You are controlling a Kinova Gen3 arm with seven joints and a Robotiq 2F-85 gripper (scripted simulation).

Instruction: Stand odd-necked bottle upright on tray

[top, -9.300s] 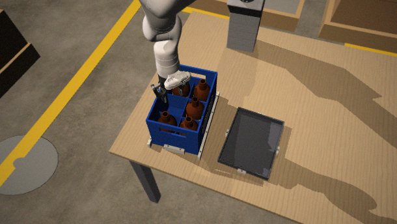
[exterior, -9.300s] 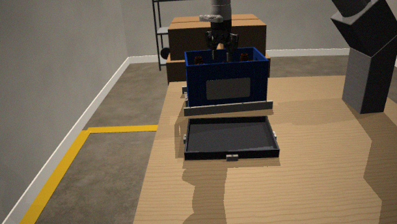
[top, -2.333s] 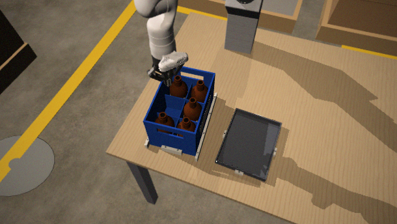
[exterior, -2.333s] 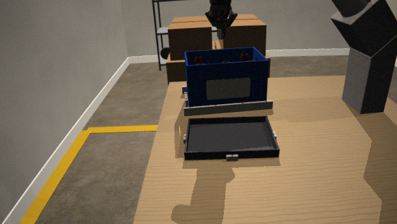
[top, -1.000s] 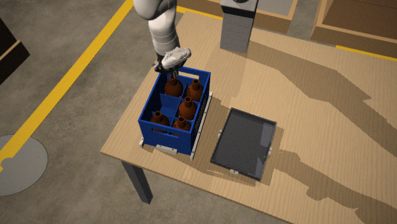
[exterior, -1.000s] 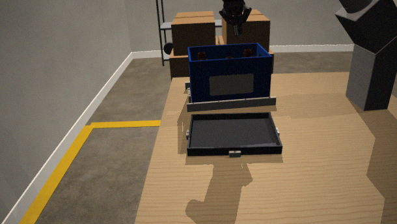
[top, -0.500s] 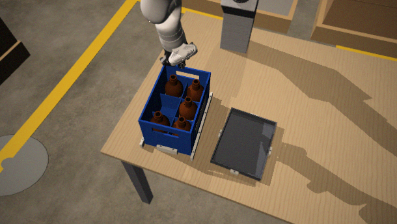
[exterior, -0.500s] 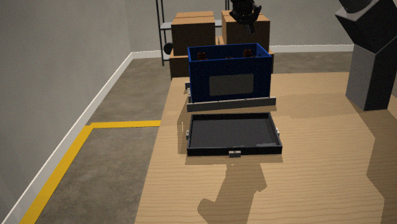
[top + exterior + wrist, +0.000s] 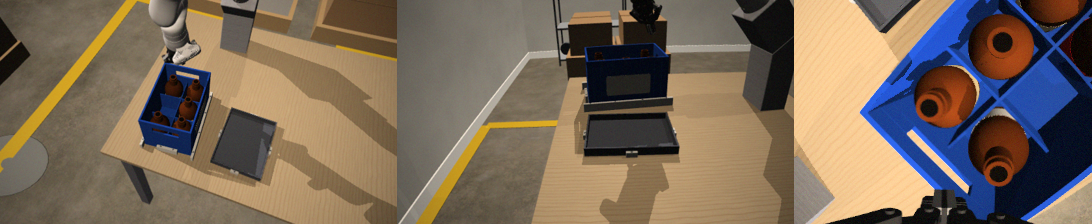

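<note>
Right now the blue crate is 160 mm below my hand, 90 mm ahead of it and 40 mm to the left of it. Round my hand: dark grey tray 310 mm to the left, 240 mm below, 40 mm ahead.
</note>
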